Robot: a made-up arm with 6 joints. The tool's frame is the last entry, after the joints. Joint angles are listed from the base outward. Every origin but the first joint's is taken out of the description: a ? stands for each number. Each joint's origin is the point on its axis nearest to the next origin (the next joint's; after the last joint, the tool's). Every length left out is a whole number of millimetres.
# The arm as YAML. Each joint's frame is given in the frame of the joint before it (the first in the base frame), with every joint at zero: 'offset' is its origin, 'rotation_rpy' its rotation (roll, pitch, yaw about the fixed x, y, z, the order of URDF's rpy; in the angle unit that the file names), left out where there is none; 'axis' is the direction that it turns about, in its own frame. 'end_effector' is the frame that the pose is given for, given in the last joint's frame.
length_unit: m
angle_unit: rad
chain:
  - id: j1
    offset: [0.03, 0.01, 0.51]
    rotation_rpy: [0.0, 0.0, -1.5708]
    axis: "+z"
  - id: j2
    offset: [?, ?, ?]
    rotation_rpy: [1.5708, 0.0, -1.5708]
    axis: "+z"
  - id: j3
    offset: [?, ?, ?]
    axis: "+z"
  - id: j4
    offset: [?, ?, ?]
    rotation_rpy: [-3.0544, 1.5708, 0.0]
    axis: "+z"
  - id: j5
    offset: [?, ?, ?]
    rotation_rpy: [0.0, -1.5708, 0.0]
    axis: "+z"
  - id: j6
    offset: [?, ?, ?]
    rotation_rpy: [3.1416, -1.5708, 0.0]
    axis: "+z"
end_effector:
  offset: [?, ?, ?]
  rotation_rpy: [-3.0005, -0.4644, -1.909]
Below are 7 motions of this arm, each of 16 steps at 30 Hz.
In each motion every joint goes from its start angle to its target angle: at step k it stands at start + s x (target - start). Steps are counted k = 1, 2, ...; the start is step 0. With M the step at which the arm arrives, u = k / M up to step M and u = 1 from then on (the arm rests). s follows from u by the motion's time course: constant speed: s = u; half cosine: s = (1 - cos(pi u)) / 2; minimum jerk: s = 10 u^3 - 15 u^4 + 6 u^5.
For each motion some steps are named. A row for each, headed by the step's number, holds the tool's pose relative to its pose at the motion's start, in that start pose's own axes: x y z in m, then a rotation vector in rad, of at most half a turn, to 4 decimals.
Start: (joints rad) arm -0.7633 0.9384 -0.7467 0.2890 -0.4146 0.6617
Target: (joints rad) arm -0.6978 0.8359 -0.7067 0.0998 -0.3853 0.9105
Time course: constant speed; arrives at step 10
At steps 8, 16:
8: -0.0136 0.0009 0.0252 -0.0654 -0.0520 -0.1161
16: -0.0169 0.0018 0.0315 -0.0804 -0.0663 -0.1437

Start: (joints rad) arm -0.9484 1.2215 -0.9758 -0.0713 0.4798 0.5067
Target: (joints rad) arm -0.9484 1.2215 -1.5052 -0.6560 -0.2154 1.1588
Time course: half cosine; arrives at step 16
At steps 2, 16:
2: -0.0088 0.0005 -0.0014 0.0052 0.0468 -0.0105
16: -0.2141 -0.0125 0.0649 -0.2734 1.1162 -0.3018

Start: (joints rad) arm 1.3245 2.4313 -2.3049 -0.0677 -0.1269 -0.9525
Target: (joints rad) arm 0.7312 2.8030 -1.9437 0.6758 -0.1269 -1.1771
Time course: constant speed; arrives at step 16
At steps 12, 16:
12: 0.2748 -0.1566 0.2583 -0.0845 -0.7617 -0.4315
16: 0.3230 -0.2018 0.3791 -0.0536 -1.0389 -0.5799

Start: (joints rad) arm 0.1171 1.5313 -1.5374 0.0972 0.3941 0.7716
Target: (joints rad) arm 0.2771 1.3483 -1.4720 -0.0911 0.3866 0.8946
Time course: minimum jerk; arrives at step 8
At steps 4, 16:
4: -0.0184 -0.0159 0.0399 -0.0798 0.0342 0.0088
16: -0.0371 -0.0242 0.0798 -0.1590 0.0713 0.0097

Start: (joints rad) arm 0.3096 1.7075 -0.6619 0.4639 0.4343 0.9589
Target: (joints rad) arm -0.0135 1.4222 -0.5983 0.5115 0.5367 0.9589
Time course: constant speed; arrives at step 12
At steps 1, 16:
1: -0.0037 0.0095 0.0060 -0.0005 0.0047 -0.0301
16: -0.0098 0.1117 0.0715 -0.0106 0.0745 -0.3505

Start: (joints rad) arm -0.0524 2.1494 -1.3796 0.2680 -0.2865 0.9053
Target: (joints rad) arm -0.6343 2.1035 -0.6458 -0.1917 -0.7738 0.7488
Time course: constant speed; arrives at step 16
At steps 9, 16:
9: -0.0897 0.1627 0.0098 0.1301 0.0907 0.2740
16: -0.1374 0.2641 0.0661 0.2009 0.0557 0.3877

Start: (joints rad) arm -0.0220 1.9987 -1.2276 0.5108 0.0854 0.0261
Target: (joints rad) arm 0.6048 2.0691 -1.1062 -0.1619 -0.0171 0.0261
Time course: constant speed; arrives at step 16
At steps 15, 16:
15: 0.1019 -0.2612 0.0735 -0.8170 0.0476 0.7576
16: 0.1104 -0.2764 0.0843 -0.8772 0.0598 0.8038

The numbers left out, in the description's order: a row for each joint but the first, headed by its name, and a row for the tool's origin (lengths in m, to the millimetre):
j2: 0.05 -0.01 0.0
j3: 0.46 0.09 0.0
j4: -0.149 0.038 0.0
j5: 0.01 0.008 0.0
j6: 0.122 0.013 0.0
tool: -0.01 0.032 0.0

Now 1 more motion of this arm.
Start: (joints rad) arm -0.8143 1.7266 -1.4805 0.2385 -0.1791 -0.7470
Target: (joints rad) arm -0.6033 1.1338 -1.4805 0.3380 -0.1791 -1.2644
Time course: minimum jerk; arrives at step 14
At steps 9, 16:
9: -0.2083 0.1079 0.1399 0.1525 0.4033 0.3038
16: -0.2534 0.1404 0.2081 0.2335 0.5104 0.3975

